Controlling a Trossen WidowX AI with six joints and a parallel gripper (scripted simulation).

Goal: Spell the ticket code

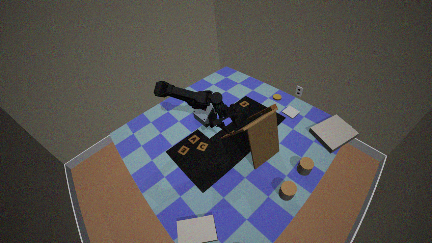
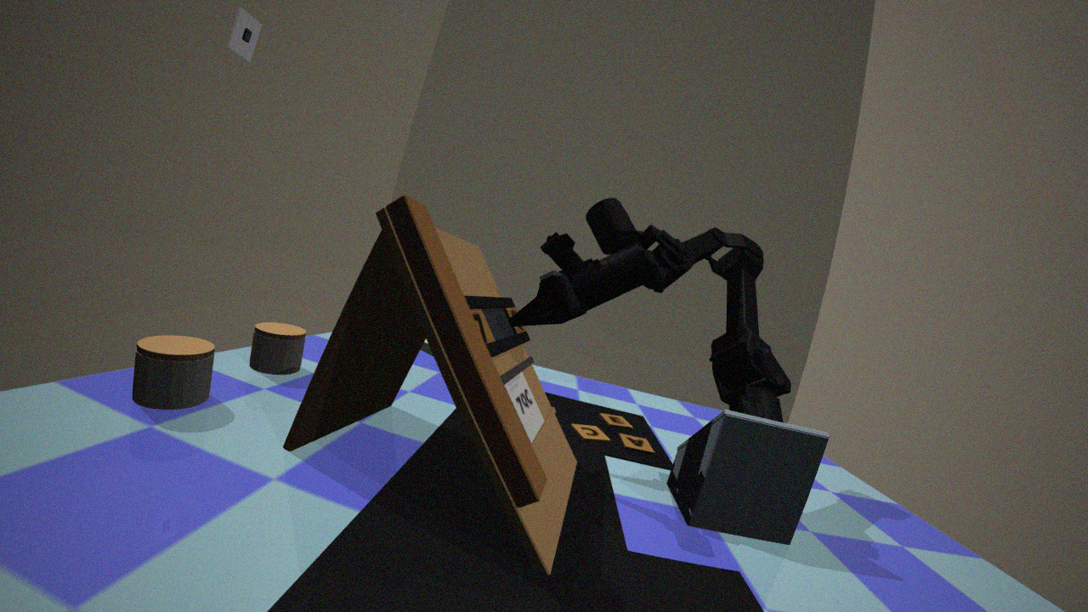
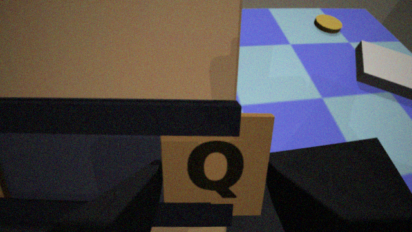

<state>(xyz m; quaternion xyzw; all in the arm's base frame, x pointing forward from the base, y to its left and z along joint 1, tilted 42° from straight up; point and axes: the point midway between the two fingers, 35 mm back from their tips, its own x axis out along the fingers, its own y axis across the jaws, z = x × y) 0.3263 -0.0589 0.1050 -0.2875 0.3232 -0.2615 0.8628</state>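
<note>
Now: gripper tip 11 cm to the right of the white ticket, 8 cm above it and 3 cm past it. The rest, counted from my gripper tip: black mat: 18 cm below, 14 cm behind, 9 cm to the left; white slab: 49 cm to the right, 17 cm below, 14 cm ahead; q tile: right at my gripper tip.
</note>
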